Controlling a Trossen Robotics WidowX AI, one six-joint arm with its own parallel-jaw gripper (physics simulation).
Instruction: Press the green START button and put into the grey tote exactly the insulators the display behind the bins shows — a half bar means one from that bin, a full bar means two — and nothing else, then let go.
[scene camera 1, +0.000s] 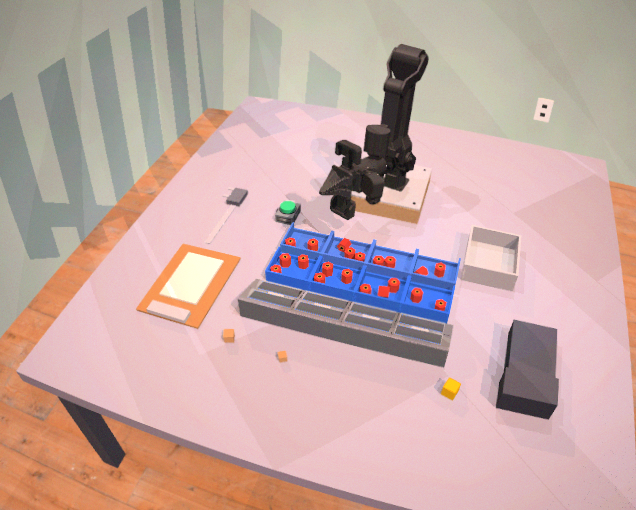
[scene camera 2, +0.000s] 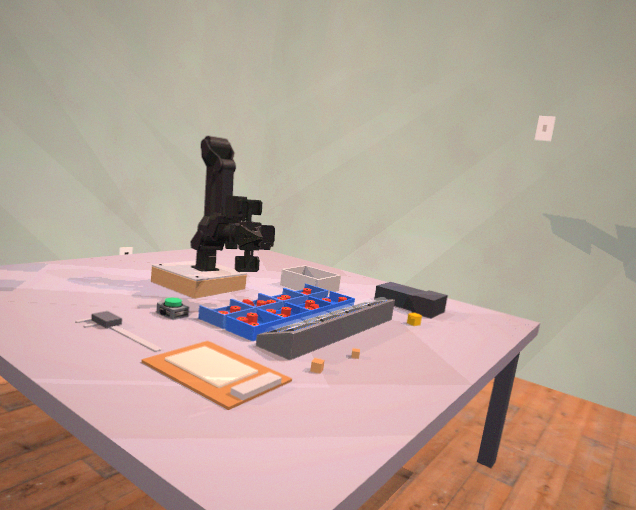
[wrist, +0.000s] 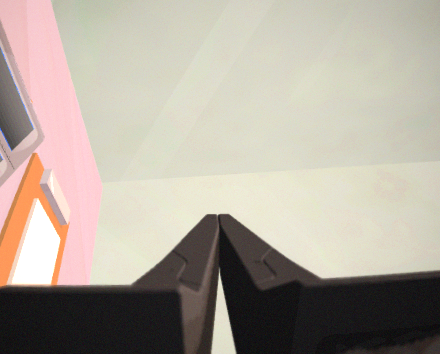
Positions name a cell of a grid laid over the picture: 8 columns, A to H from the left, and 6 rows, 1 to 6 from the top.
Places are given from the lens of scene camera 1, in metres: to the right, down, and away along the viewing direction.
gripper (scene camera 1: E3): 0.01, -0.14, 1.19
grey display (scene camera 1: E5): 0.15, 0.18, 1.11
